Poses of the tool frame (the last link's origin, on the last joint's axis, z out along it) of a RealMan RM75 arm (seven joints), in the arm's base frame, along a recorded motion.
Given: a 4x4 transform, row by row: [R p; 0 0 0 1], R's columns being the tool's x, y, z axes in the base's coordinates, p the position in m. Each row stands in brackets.
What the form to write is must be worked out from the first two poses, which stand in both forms.
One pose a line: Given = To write
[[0.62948, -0.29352, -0.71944, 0.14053], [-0.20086, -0.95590, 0.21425, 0.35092], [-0.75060, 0.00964, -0.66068, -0.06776], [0, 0, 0, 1]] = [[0.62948, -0.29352, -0.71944, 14.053], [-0.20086, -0.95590, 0.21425, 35.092], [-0.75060, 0.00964, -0.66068, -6.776], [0, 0, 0, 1]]
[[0.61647, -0.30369, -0.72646, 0.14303], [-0.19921, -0.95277, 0.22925, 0.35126], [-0.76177, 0.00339, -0.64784, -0.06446], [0, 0, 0, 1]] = [[0.61647, -0.30369, -0.72646, 14.303], [-0.19921, -0.95277, 0.22925, 35.126], [-0.76177, 0.00339, -0.64784, -6.446], [0, 0, 0, 1]]
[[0.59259, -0.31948, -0.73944, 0.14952], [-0.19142, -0.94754, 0.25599, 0.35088], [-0.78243, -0.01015, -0.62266, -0.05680], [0, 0, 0, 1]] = [[0.59259, -0.31948, -0.73944, 14.952], [-0.19142, -0.94754, 0.25599, 35.088], [-0.78243, -0.01015, -0.62266, -5.680], [0, 0, 0, 1]]
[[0.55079, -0.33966, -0.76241, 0.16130], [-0.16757, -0.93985, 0.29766, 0.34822], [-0.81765, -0.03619, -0.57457, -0.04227], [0, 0, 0, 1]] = [[0.55079, -0.33966, -0.76241, 16.130], [-0.16757, -0.93985, 0.29766, 34.822], [-0.81765, -0.03619, -0.57457, -4.227], [0, 0, 0, 1]]
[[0.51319, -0.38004, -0.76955, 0.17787], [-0.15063, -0.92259, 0.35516, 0.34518], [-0.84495, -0.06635, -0.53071, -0.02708], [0, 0, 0, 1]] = [[0.51319, -0.38004, -0.76955, 17.787], [-0.15063, -0.92259, 0.35516, 34.518], [-0.84495, -0.06635, -0.53071, -2.708], [0, 0, 0, 1]]
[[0.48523, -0.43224, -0.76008, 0.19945], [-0.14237, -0.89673, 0.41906, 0.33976], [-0.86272, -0.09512, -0.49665, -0.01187], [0, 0, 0, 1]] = [[0.48523, -0.43224, -0.76008, 19.945], [-0.14237, -0.89673, 0.41906, 33.976], [-0.86272, -0.09512, -0.49665, -1.187], [0, 0, 0, 1]]
